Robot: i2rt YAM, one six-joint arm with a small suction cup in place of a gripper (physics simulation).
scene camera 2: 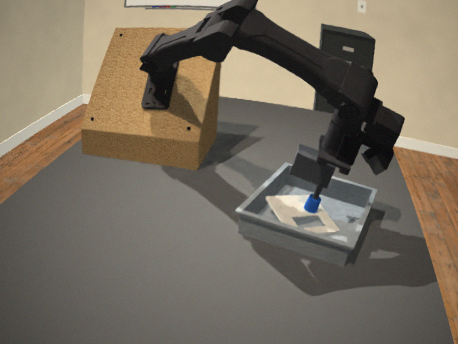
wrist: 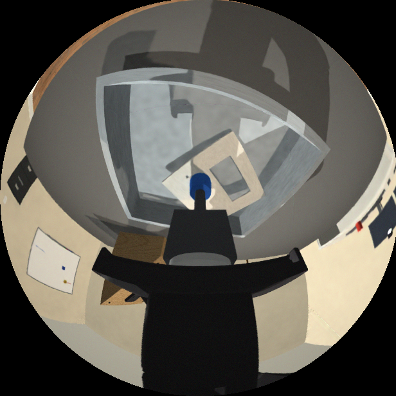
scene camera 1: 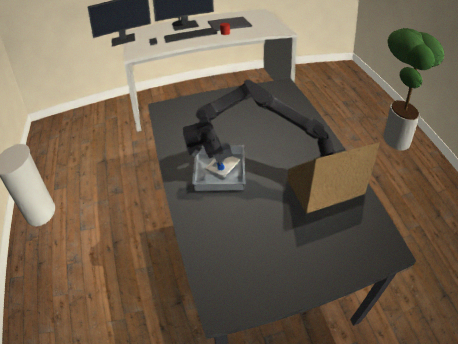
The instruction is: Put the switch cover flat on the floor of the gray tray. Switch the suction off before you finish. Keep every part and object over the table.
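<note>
The cream switch cover (scene camera 1: 231,164) (scene camera 2: 285,205) (wrist: 212,156) has a rectangular opening. It is low inside the gray tray (scene camera 1: 220,187) (scene camera 2: 295,240) (wrist: 117,150), turned at an angle to the walls. A dark shadow strip lies along one edge of the cover in the wrist view; a small gap or slight tilt above the tray floor cannot be told for sure. My gripper, a blue suction cup (scene camera 1: 221,166) (scene camera 2: 312,203) (wrist: 200,186), is pressed on the solid part of the cover beside the opening and holds it. The cup hides that contact spot.
A tan angled block (scene camera 1: 340,180) (scene camera 2: 150,142) carries the arm's base on the dark table (scene camera 1: 280,260) (scene camera 2: 125,260). The tray's walls stand close around the cover. A white desk (scene camera 1: 250,42) with monitors and a red cup (scene camera 1: 225,28) stands beyond the table.
</note>
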